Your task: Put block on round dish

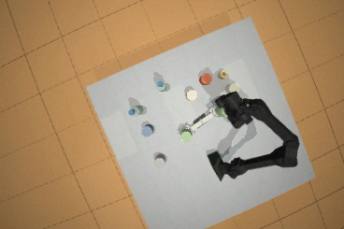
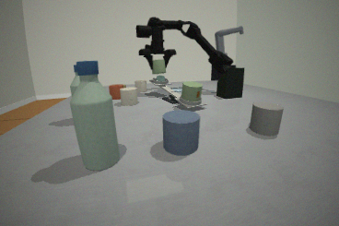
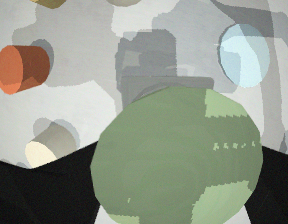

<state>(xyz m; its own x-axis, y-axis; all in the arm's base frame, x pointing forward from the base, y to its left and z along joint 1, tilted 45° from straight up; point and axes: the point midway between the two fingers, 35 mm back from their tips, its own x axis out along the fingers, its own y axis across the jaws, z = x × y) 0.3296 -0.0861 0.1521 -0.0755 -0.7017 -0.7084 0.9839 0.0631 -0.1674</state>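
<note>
My gripper tip is now 5 cm above the teal block, 1 cm to the right of it and 1 cm past it. From my gripper tip the other things lie so: white balance: 13 cm to the left, 11 cm below, 2 cm behind; orange cylinder: 20 cm ahead, 10 cm below, 3 cm to the right; pale blue round dish: 13 cm below, 13 cm behind, 9 cm to the right.
</note>
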